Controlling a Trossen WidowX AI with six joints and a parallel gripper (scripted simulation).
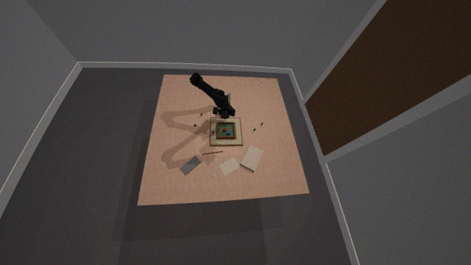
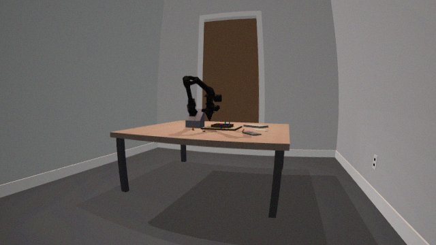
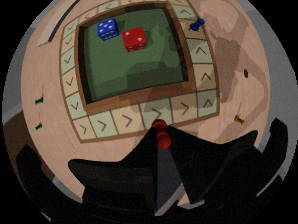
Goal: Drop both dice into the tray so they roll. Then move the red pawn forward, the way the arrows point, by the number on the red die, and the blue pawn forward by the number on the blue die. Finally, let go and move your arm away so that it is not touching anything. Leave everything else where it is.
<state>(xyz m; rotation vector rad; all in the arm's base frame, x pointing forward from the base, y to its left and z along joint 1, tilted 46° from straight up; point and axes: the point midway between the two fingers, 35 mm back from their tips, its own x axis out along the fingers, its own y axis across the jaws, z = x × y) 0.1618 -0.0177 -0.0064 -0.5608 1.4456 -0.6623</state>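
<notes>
Now: the blue pawn 140 mm ahead of my gripper tip, 90 mm to the right of it and 40 mm below it. Also, from my gripper tip: thin stick 320 mm ahead, 80 mm to the right, 60 mm below; then green tray 110 mm ahead, 60 mm below, 30 mm to the left; then red pawn 10 mm above.
</notes>
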